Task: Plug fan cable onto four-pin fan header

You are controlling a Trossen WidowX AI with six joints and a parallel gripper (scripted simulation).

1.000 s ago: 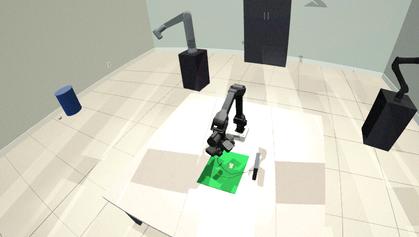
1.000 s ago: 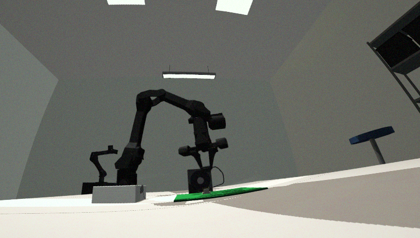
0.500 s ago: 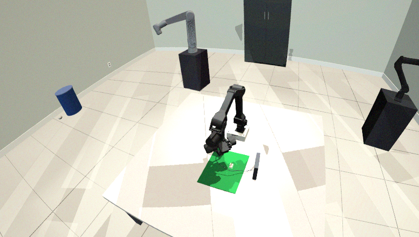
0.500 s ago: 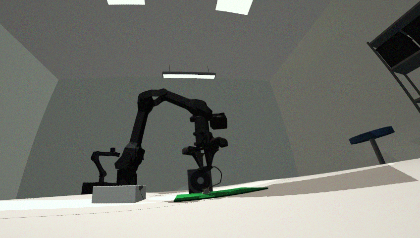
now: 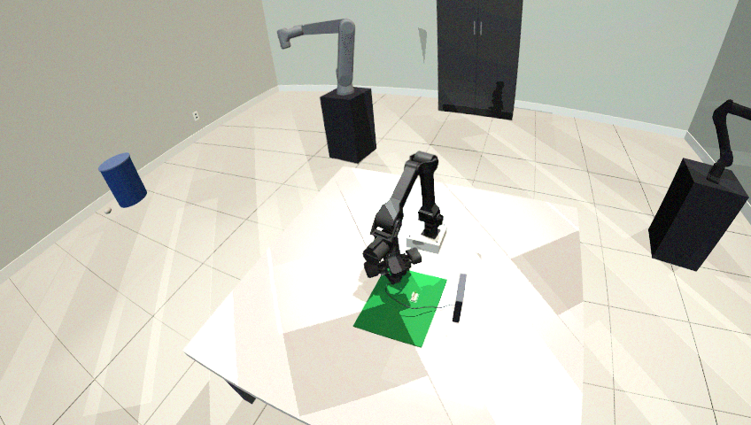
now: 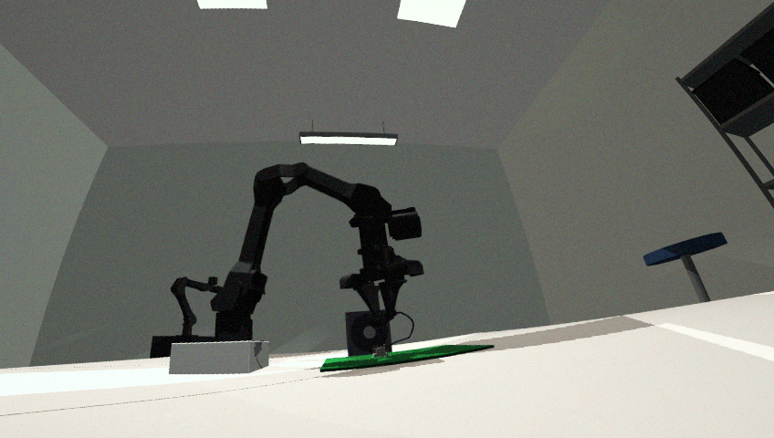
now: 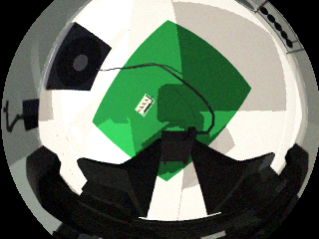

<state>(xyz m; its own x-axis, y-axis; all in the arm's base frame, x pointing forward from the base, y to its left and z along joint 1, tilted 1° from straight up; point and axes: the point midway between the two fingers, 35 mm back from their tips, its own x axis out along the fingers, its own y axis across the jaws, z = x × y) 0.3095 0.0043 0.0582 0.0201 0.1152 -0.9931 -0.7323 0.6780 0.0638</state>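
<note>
The green board is 2 cm ahead of my gripper tip, 4 cm to the left of it and 9 cm below it. From my gripper tip the other things lie so: black plug: 1 cm behind, 1 cm to the right; fan: 4 cm behind, 21 cm to the left, 2 cm below; white four-pin header: 1 cm behind, 7 cm to the left, 8 cm below.
</note>
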